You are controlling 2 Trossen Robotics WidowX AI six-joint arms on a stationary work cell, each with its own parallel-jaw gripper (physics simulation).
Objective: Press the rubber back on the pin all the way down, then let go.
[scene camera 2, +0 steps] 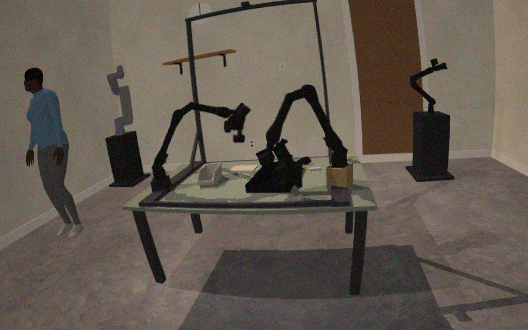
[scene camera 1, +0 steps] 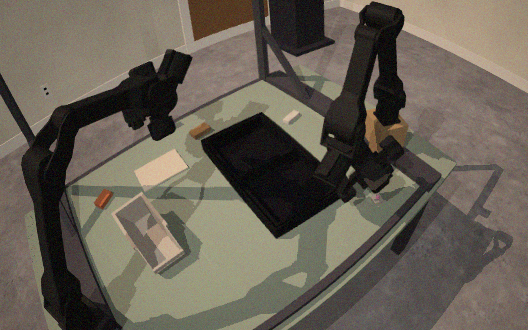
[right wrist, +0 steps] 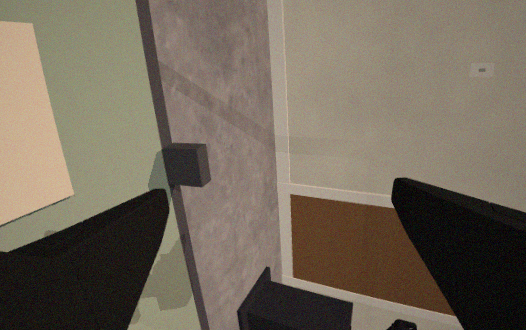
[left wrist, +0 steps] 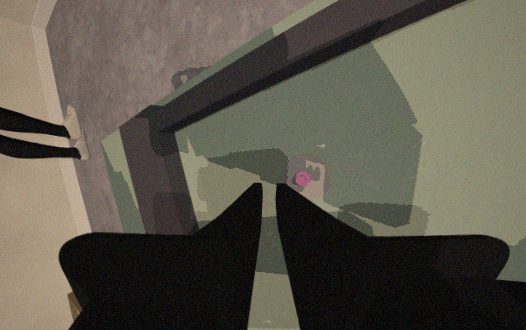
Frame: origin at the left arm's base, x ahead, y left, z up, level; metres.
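Seen in the pictures: left gripper, between the fingertips: point(scene camera 2: 300, 187) point(left wrist: 268, 191); right gripper, between the fingertips: point(scene camera 2: 243, 130) point(right wrist: 280, 194); left arm's base, origin of its link: point(scene camera 2: 339, 165) point(scene camera 1: 386, 117); right arm's base, origin of its link: point(scene camera 2: 159, 178) point(scene camera 1: 82, 321).
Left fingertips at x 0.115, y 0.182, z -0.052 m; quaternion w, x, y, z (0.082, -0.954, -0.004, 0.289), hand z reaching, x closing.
Offsets run from my left fingertips to a thing's middle. "*": to the spot under its first point.
The pink rubber back {* dx +0.004, dy +0.000, dz -0.040 m} point(left wrist: 303, 178) point(scene camera 1: 377, 198) sits over the pin on a small pale disc {dx +0.002, dy -0.002, dz -0.046 m} point(left wrist: 314, 186), which lies flat on the table in the shadow of my left arm. My left gripper point(left wrist: 268, 191) points down above the table, its fingers nearly together, with table showing through the thin gap and nothing held. In the left wrist view, the rubber back appears just right of the fingertips and slightly above them. How far down the pin it sits cannot be told. My right gripper point(right wrist: 280, 194) point(scene camera 1: 148, 129) is open and empty, raised high over the far left of the table.
A black two-part tray {dx +0.240, dy -0.190, dz -0.031 m} point(scene camera 1: 245, 194) lies mid-table. A pale open box {* dx +0.526, dy +0.024, dz -0.017 m} point(scene camera 1: 171, 256), a cream pad {dx +0.537, dy -0.297, dz -0.048 m} point(scene camera 1: 161, 168), an orange block {dx +0.732, dy -0.233, dz -0.043 m} point(scene camera 1: 103, 199), a brown block {dx +0.395, dy -0.420, dz -0.043 m} point(scene camera 1: 200, 131) and a white block {dx +0.109, dy -0.384, dz -0.045 m} point(scene camera 1: 291, 117) lie around it. A wooden box {dx -0.116, dy -0.182, dz +0.001 m} point(scene camera 2: 339, 177) stands by the left arm's base. A dark rail point(left wrist: 240, 87) borders the table.
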